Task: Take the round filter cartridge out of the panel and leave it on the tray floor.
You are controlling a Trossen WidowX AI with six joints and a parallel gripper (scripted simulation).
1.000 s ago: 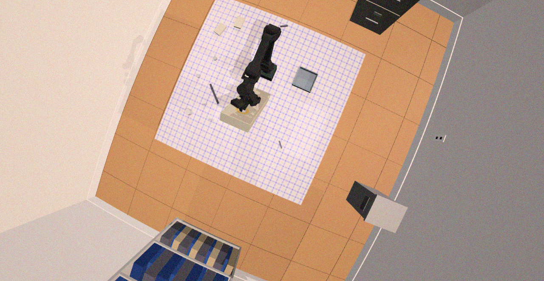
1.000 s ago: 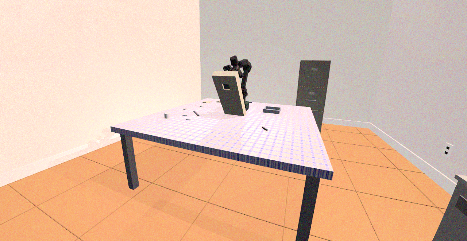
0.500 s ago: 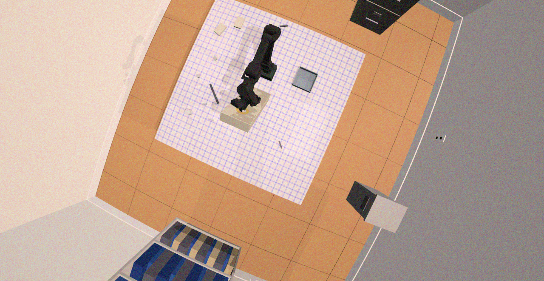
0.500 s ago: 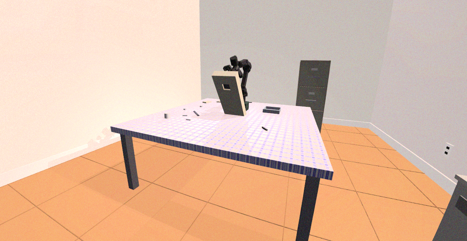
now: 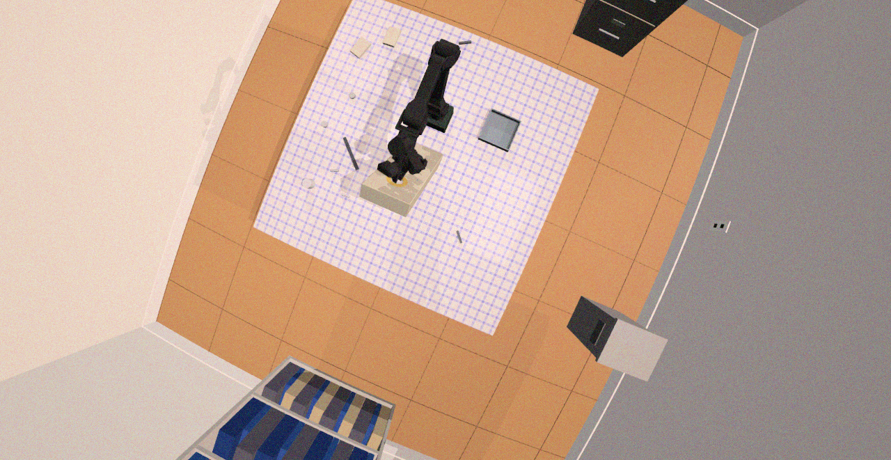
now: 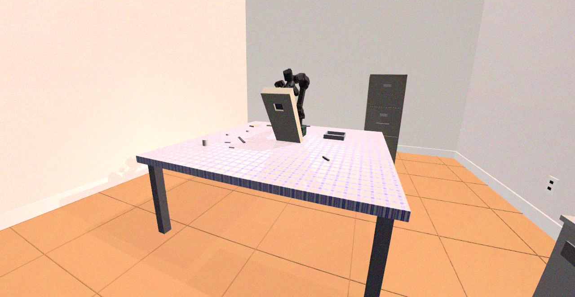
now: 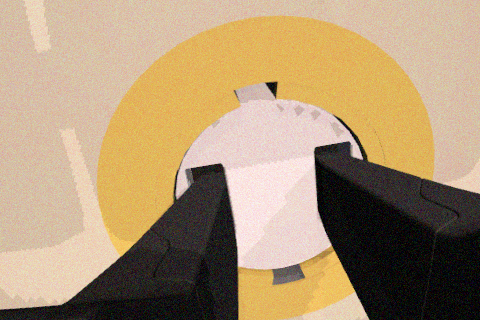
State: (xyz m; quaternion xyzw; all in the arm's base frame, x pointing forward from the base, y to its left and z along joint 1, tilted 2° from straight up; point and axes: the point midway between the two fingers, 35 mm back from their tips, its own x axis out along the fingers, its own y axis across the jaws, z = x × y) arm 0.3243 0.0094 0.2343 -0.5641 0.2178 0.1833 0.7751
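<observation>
Right now the round filter cartridge is 1 cm ahead of my gripper tip and 1 cm below it. Also, from my gripper tip: tray (42 cm behind, 27 cm to the left, 27 cm below).
</observation>
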